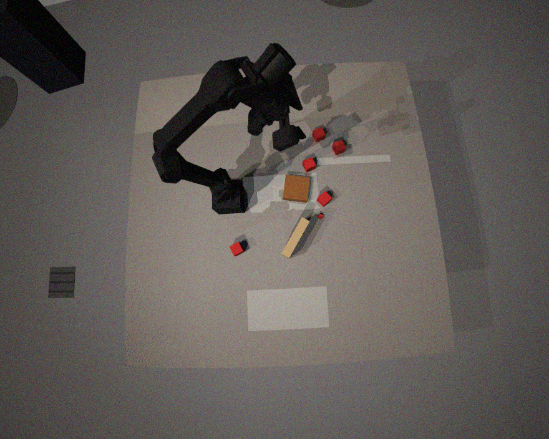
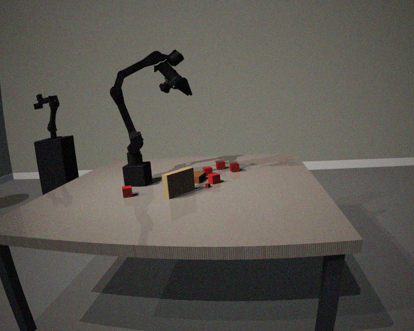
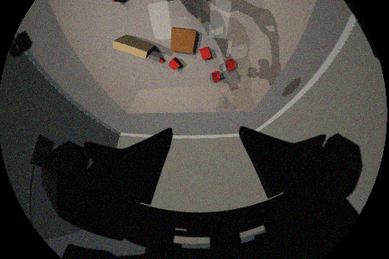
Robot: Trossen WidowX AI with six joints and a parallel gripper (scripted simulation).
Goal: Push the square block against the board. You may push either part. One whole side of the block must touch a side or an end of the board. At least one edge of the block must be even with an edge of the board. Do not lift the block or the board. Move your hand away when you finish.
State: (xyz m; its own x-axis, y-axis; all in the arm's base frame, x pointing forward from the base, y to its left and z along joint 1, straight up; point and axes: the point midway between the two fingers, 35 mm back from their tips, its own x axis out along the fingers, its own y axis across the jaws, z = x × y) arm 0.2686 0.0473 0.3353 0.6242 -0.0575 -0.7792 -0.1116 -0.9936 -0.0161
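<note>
My gripper tip is now 60 mm past the board, 250 mm to the left of it and 360 mm above it. The rest, counted from my gripper tip: square block 10 mm behind, 50 mm to the right, 390 mm below.
</note>
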